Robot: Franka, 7 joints.
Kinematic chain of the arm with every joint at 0, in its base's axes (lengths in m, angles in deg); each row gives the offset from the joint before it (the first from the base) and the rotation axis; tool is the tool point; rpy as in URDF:
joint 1: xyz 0 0 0.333 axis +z
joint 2: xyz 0 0 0 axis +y
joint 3: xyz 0 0 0.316 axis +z
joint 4: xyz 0.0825 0 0 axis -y
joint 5: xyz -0.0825 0 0.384 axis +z
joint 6: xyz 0 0 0 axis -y
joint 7: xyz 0.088 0 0 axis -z
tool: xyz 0 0 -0.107 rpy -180 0 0
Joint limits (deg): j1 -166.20..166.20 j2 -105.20..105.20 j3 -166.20..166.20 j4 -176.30..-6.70 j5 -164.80..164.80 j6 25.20..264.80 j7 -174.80..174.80
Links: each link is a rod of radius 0.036 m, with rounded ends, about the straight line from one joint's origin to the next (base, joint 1, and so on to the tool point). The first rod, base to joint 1, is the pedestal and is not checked.
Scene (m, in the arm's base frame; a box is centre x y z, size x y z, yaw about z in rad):
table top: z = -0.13
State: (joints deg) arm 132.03 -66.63 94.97 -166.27 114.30 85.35 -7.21
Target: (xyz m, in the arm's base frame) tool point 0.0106 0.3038 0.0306
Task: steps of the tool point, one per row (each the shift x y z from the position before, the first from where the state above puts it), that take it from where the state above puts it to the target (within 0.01 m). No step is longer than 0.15 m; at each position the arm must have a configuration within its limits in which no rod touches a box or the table.
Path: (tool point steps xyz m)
1: -0.0397 0.0745 -0.0197
2: -0.0167 0.0868 -0.0211
3: 0.0108 0.0918 -0.0220
4: 0.0407 0.0878 -0.0219
5: 0.0696 0.0734 -0.0210
6: 0.0939 0.0487 -0.0192
7: 0.1093 0.0152 -0.0165

